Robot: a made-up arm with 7 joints. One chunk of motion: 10 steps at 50 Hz.
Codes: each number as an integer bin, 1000 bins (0 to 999) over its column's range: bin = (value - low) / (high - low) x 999, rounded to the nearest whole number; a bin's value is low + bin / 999 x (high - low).
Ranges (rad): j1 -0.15..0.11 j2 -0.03..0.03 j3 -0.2..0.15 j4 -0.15..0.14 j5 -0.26..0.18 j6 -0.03..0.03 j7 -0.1..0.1
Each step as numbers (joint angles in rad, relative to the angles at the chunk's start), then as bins.
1 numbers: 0.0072 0.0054 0.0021 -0.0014 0.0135 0.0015 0.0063
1 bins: 604 589 577 512 621 524 531
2 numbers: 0.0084 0.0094 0.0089 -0.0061 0.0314 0.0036 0.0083
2 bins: 609 656 596 496 662 559 541
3 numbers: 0.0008 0.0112 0.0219 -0.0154 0.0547 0.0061 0.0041
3 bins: 579 686 633 464 715 601 520
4 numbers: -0.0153 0.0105 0.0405 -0.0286 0.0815 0.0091 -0.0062
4 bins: 518 674 686 418 775 651 469
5 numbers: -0.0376 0.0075 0.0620 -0.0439 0.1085 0.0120 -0.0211
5 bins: 432 624 748 365 837 699 394
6 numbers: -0.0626 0.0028 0.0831 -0.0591 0.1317 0.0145 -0.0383
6 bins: 336 546 808 313 889 741 308
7 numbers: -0.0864 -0.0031 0.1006 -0.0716 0.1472 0.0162 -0.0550
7 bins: 244 448 858 270 925 769 225
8 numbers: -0.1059 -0.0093 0.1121 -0.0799 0.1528 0.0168 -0.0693
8 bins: 169 345 891 241 937 779 153
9 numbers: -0.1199 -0.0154 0.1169 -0.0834 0.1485 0.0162 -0.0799
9 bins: 116 243 905 229 927 769 100
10 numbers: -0.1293 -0.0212 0.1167 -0.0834 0.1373 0.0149 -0.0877
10 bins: 80 147 904 229 902 748 61
